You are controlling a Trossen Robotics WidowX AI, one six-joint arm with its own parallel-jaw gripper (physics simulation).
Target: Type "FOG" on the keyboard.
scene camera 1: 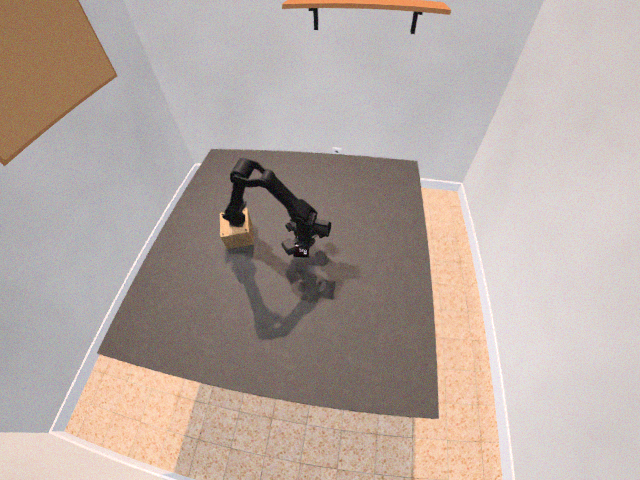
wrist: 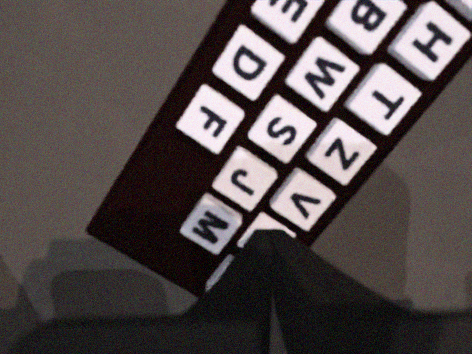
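Where they show: gripper, fingertip midpoint: (scene camera 1: 305,249) (wrist: 267,241); arm's base, origin of the base link: (scene camera 1: 237,220).
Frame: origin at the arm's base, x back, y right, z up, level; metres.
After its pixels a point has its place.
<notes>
The keyboard (scene camera 1: 300,251) @[x -0.277, y 0.106, z -0.089 m] (wrist: 150,185) @[x -0.257, y 0.098, z -0.092 m], dark red-black with white letter keys, lies on the dark mat and runs diagonally in the wrist view. The F key (wrist: 211,119) @[x -0.263, y 0.069, z -0.087 m] shows whole at its left edge, next to the D key (wrist: 248,62) @[x -0.263, y 0.051, z -0.087 m] and the S key (wrist: 282,129) @[x -0.281, y 0.061, z -0.087 m]. No key with a readable O or G shows. My gripper (scene camera 1: 302,244) @[x -0.299, y 0.094, z -0.092 m] (wrist: 267,241) @[x -0.299, y 0.094, z -0.092 m] is shut and empty. In the wrist view its tips cover most of a key (wrist: 264,224) @[x -0.294, y 0.090, z -0.091 m] below the V key (wrist: 303,199) @[x -0.298, y 0.075, z -0.087 m], and its letter is hidden. Whether the tips touch that key is unclear.
The M key (wrist: 211,224) @[x -0.279, y 0.097, z -0.087 m] and J key (wrist: 245,178) @[x -0.280, y 0.079, z -0.087 m] lie left of the fingertips. The arm stands on a wooden block (scene camera 1: 236,238) @[x 0.001, y 0.069, z -0.038 m] on the dark mat (scene camera 1: 361,351) @[x -0.511, y 0.525, z -0.103 m]. A wooden shelf (scene camera 1: 367,6) is high on the back wall, and a brown board (scene camera 1: 51,67) is at upper left.
</notes>
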